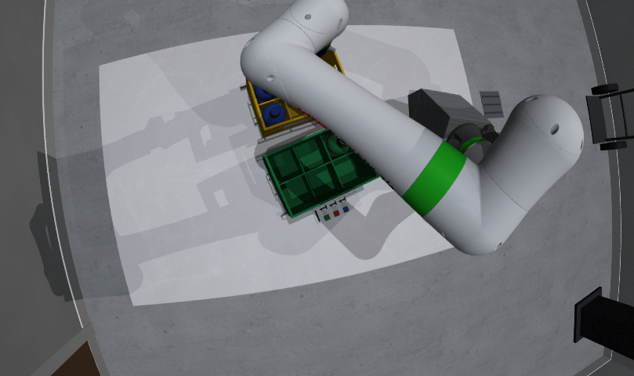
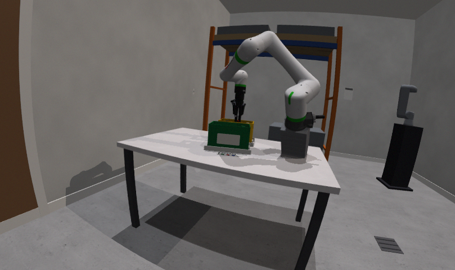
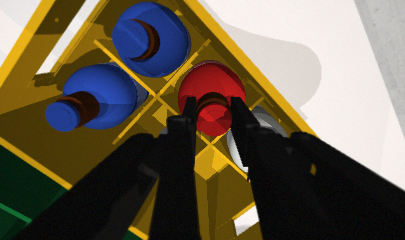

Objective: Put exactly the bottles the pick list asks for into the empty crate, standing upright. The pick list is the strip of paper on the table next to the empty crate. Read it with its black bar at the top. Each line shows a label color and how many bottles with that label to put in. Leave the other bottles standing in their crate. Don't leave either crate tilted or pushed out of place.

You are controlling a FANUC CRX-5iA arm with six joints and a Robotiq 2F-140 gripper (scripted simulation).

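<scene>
The red bottle is 80 mm below my hand. The rest, counted from my hand: yellow crate 40 mm to the left, 100 mm below; blue-label bottle 80 mm ahead, 10 mm to the left, 100 mm below; white bottle 90 mm behind, 10 mm to the right, 100 mm below.
</scene>
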